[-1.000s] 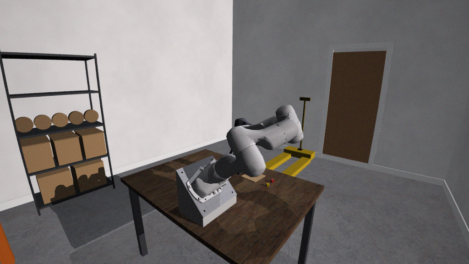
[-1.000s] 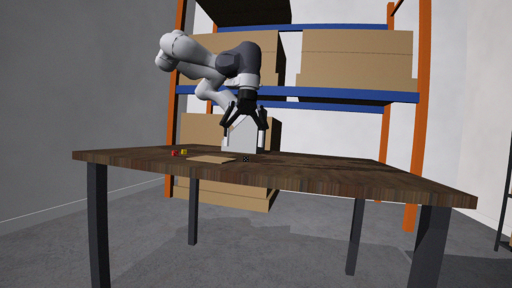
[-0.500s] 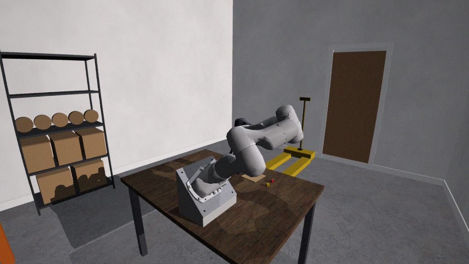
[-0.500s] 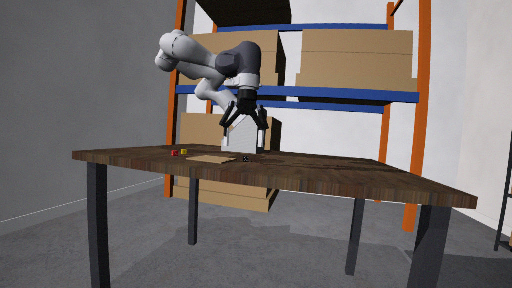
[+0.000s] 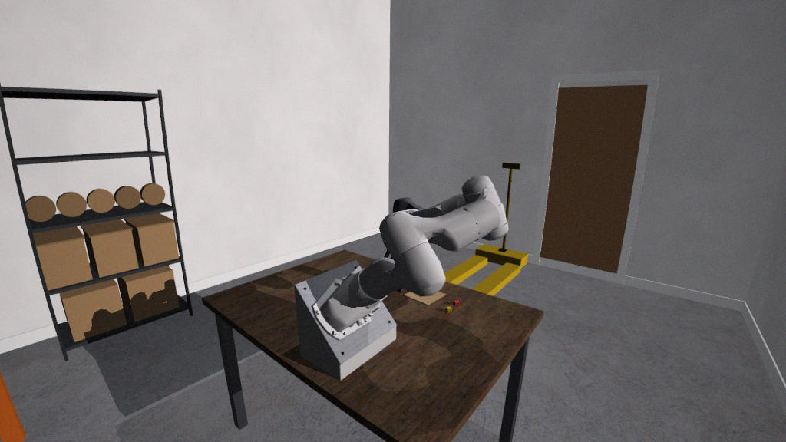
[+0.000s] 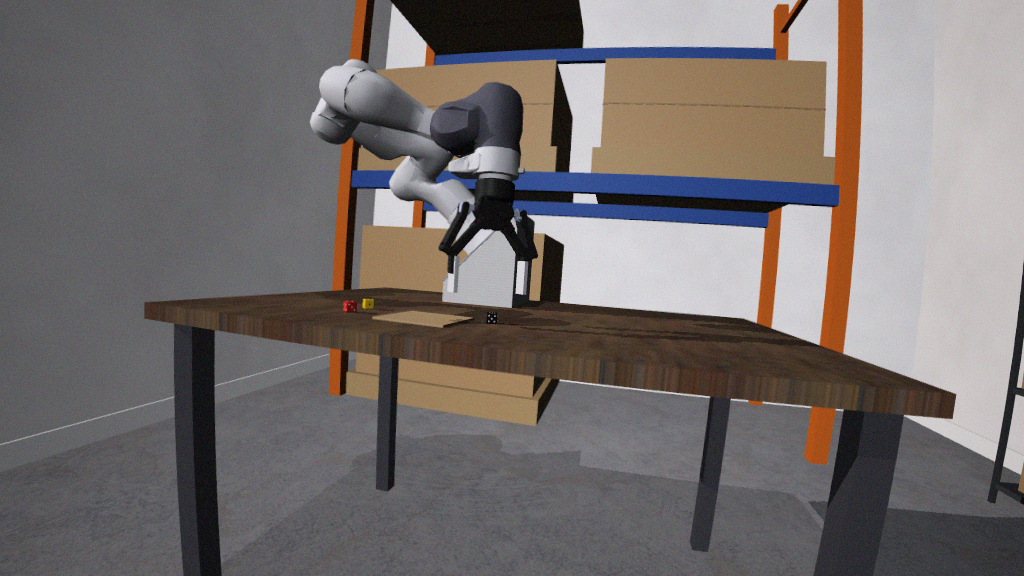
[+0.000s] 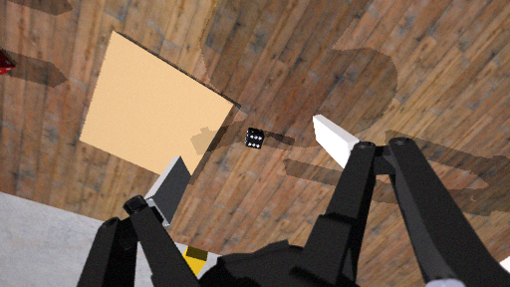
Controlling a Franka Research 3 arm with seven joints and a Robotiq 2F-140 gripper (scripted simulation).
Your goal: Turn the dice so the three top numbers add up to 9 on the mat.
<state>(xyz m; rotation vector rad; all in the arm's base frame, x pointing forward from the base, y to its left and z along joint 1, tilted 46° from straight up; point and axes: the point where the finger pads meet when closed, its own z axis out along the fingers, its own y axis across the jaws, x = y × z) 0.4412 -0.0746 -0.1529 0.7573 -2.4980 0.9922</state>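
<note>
My gripper is now 10 mm to the right of the black die and 60 mm above it. The rest, counted from my hand: yellow die (60 mm behind, 260 mm to the right, 60 mm below); then red die (10 mm ahead, 270 mm to the right, 60 mm below); then tan mat (30 mm ahead, 110 mm to the right, 60 mm below).
</note>
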